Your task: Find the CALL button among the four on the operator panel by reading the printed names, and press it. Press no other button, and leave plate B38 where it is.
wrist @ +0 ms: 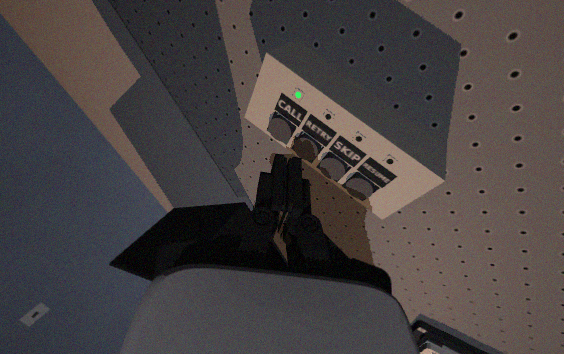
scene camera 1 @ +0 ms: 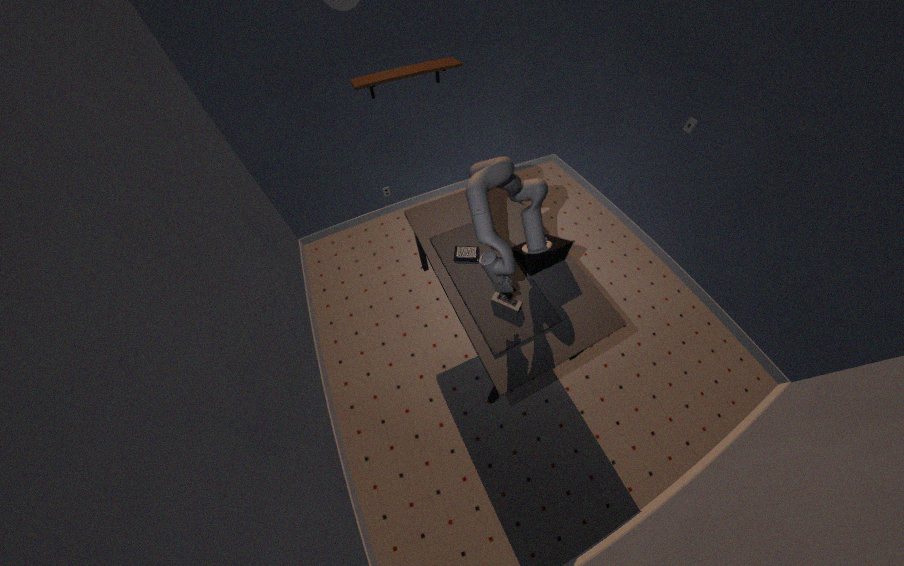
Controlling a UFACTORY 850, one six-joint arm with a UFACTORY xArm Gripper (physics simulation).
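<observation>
The operator panel (scene camera 1: pixel 497 300) (wrist: pixel 412 185) is a pale-topped box on the table. In the wrist view, its printed names read CALL, RETRY, SKIP and RESUME. The round CALL button (wrist: pixel 281 128) is at the left end, and a green light (wrist: pixel 298 94) glows above its name. The RETRY button (wrist: pixel 306 147), SKIP button (wrist: pixel 333 166) and RESUME button (wrist: pixel 359 186) follow, with dark lamps above their names. My gripper (wrist: pixel 283 170) is shut and empty, its tips apart from the CALL button and appearing below the RETRY button. Plate B38 cannot be identified by its label.
A dark-rimmed tray with a pale printed top (scene camera 1: pixel 466 252) lies on the table farther back; its edge (wrist: pixel 450 330) shows at the wrist view's bottom right. The arm's dark base block (scene camera 1: pixel 550 258) stands beside the work area. A wooden shelf (scene camera 1: pixel 406 72) is on the wall.
</observation>
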